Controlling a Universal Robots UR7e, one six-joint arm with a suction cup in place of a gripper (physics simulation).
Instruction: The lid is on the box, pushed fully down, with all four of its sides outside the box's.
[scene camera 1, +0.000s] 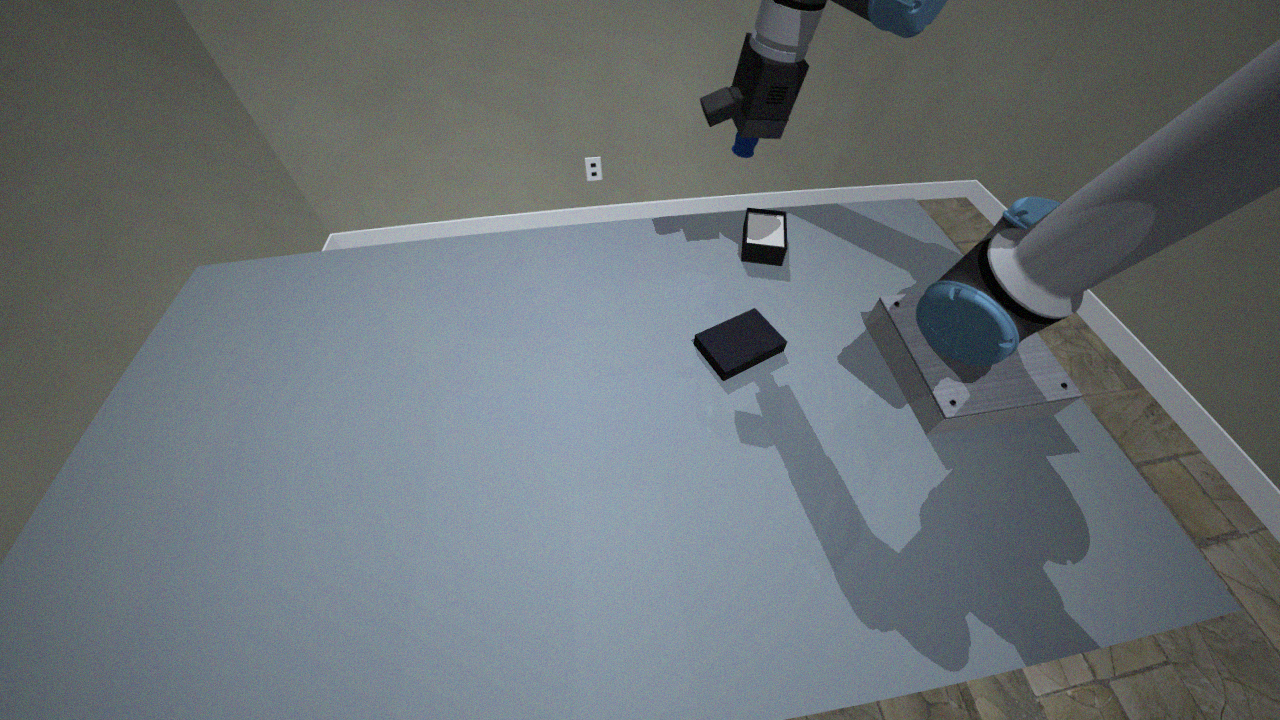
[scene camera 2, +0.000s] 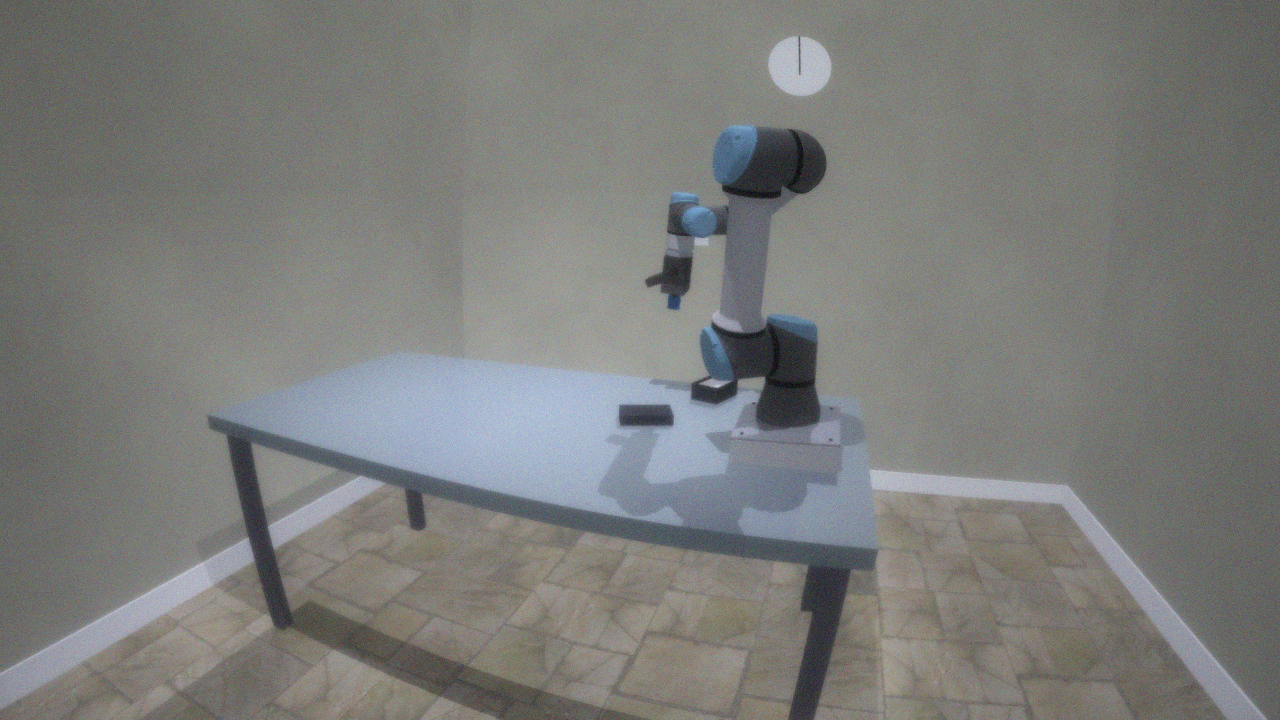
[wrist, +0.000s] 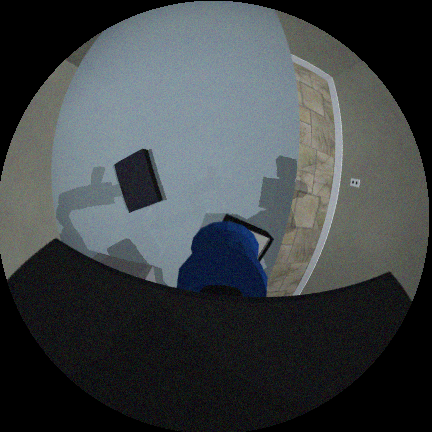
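Pixels of known places: hand at its tool point: (scene camera 1: 742, 150) (scene camera 2: 673, 307) (wrist: 224, 252); arm's base at its link origin: (scene camera 2: 788, 415).
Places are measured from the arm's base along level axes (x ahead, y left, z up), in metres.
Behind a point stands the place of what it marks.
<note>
The dark lid (scene camera 1: 740, 341) @(x 0.364, y -0.055, z -0.044 m) (scene camera 2: 645, 411) @(x 0.358, y -0.050, z -0.044 m) (wrist: 137, 181) @(x 0.361, y -0.072, z -0.044 m) lies level as the top of a low, dark block on the table. The box's own walls cannot be told apart from the lid's sides at this distance, so how deep the lid sits is not clear. No tilt or gap shows. My gripper (scene camera 1: 743, 150) (scene camera 2: 674, 302) (wrist: 225, 237), a blue suction cup, hangs high above the table, well apart from the lid, with nothing on it. In the wrist view the lid is to the left of the cup.
A small black container (scene camera 1: 764, 254) @(x 0.252, y -0.272, z -0.046 m) (scene camera 2: 713, 394) @(x 0.225, y -0.263, z -0.044 m) (wrist: 250, 226) @(x 0.273, y -0.346, z -0.045 m) with a white inside stands behind the lid, near the table's back edge; the cup partly hides it in the wrist view. The arm's metal base plate (scene camera 1: 1011, 385) @(x -0.018, y 0.118, z -0.006 m) (scene camera 2: 787, 454) @(x -0.013, y 0.152, z -0.038 m) is to the right on the table (scene camera 1: 402, 447) @(x 0.930, y 0.055, z -0.071 m) (scene camera 2: 402, 420) @(x 0.938, y 0.200, z -0.071 m).
</note>
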